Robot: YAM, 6 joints.
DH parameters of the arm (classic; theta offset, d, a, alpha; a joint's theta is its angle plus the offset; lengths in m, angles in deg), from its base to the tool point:
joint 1: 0 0.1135 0.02 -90
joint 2: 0 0 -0.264 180
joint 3: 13.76 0 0.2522 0
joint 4: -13.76 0 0.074 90
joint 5: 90 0 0 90
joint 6: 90 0.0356 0 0
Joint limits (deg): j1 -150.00..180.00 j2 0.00..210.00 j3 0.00..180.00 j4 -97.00..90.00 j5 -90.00..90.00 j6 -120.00..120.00
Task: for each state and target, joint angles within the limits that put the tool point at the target. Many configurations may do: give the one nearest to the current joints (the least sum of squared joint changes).
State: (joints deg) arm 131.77 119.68 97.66 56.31 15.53 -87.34
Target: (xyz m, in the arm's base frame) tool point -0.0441 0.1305 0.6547
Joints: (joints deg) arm 113.87 79.25 109.58 67.52 20.51 -87.34
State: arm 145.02 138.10 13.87 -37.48 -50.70 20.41
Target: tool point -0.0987 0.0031 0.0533
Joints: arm 160.14 116.61 20.87 -53.96 -59.31 20.41
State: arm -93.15 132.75 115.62 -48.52 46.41 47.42
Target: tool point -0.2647 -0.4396 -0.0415
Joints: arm -118.27 165.19 121.80 -36.12 44.42 47.42
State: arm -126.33 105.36 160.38 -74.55 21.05 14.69
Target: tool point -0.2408 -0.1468 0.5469
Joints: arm -145.77 104.20 156.11 -81.28 23.31 14.69
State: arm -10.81 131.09 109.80 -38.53 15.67 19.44
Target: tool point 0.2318 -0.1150 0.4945
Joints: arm -23.88 80.36 108.85 -55.44 18.54 19.44
